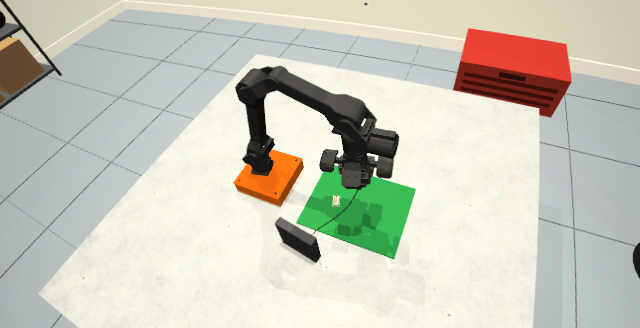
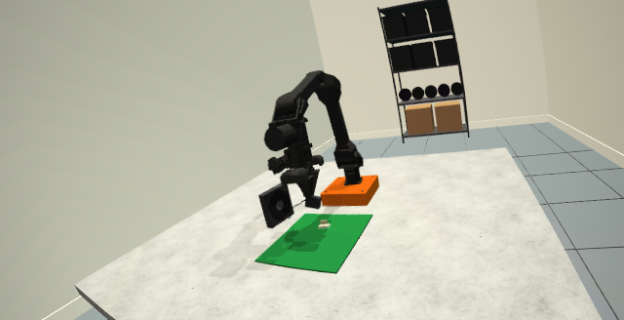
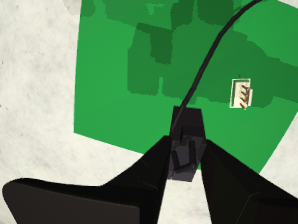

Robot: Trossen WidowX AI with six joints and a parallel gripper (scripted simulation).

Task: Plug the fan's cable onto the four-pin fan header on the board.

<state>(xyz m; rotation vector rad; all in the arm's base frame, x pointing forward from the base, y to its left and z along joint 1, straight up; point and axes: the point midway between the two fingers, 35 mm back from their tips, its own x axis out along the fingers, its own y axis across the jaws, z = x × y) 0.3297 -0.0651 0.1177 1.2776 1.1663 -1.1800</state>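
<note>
Right now the green board is 14 cm below my gripper tip. Round my gripper tip: black plug (1 cm to the left, 1 cm below); then black fan (14 cm behind, 16 cm to the right, 7 cm below); then pale fan header (7 cm behind, 13 cm below).
</note>
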